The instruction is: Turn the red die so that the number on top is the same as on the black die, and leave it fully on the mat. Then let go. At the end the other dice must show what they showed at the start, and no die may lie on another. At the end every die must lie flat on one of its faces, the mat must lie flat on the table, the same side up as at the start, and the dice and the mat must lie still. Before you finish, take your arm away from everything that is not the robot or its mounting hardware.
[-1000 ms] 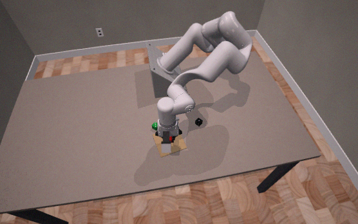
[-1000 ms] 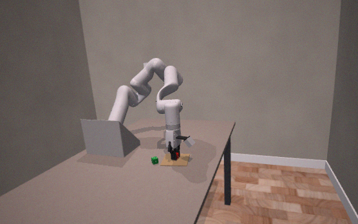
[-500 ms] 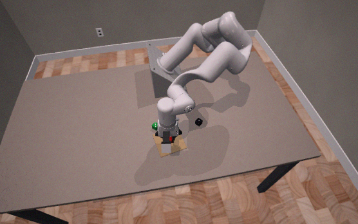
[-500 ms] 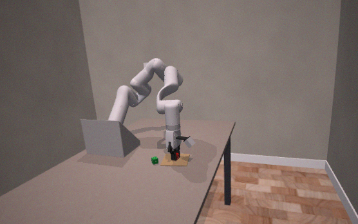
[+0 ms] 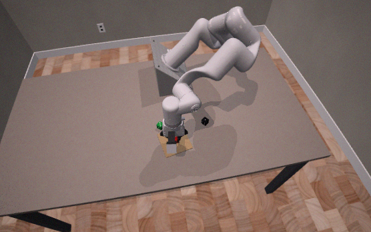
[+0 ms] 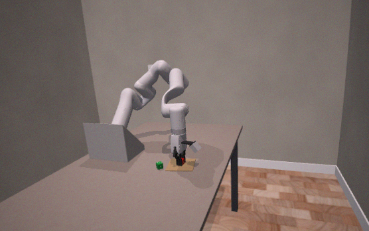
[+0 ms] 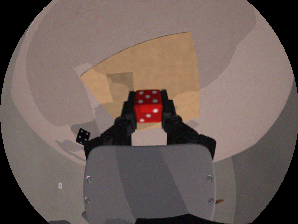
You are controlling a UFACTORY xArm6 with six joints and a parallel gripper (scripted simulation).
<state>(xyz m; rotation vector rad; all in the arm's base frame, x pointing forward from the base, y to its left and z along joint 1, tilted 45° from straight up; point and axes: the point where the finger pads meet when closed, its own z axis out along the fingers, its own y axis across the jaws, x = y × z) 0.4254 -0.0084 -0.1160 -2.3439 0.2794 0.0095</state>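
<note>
Right now the red die is 1 cm below my hand. The rest, counted from my hand: black die: 6 cm behind, 18 cm to the left, 1 cm below; then green die: 10 cm behind, 5 cm to the right, 1 cm below; then tan mat: 2 cm below.
</note>
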